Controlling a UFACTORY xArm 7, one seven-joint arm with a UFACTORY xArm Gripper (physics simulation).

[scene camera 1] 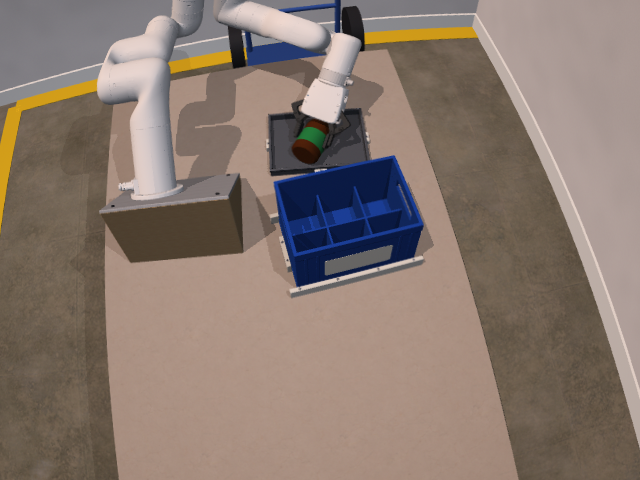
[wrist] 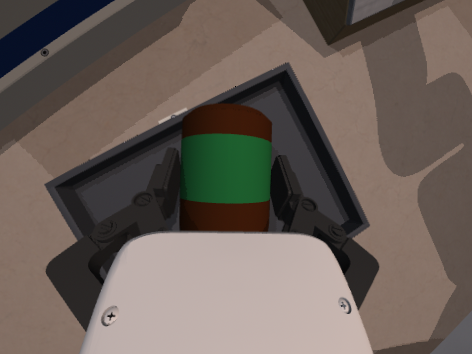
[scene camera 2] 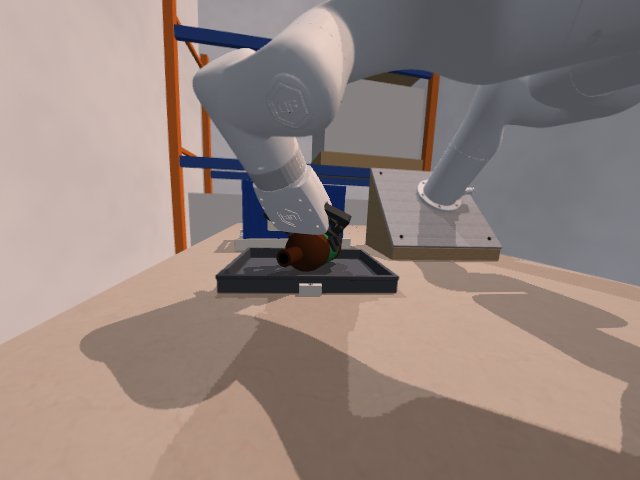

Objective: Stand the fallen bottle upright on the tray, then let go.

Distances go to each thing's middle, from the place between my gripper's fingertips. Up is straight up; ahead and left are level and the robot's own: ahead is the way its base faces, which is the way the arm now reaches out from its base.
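The dark grey tray (scene camera 2: 256, 270) is 40 mm below my hand, 20 mm ahead of it and 30 mm to the left of it. Also from my hand, the white rail (scene camera 1: 409, 263) is 30 mm below, 40 mm ahead and 370 mm to the right, and going by their middles, of the things named here the white rail is the farthest from my hand. The blue divided crate (scene camera 1: 335, 222) is 40 mm above my hand, 30 mm ahead of it and 270 mm to the right of it, while the brown bottle (scene camera 2: 305, 252) is 10 mm below my hand, 10 mm ahead of it and 20 mm to the left of it.
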